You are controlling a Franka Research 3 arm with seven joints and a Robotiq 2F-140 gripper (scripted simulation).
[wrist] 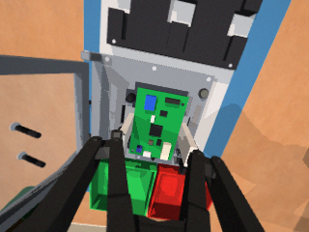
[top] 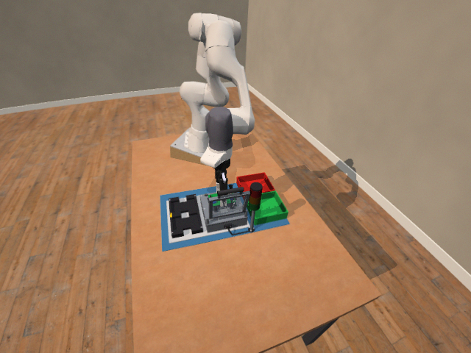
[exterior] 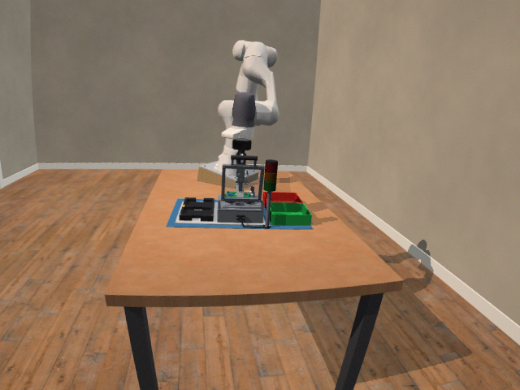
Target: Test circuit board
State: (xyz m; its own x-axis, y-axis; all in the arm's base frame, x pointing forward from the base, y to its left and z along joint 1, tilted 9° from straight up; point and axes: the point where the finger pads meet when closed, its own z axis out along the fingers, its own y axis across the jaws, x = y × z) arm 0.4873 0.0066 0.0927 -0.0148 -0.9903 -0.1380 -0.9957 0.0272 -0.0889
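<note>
My gripper is now 2 cm above the green circuit board. From my hand the other things lie so: tester lid: 13 cm ahead, 8 cm above; green bin: 20 cm to the left, 9 cm below, 5 cm ahead; dark plate: 4 cm below, 1 cm to the left, 1 cm ahead.
</note>
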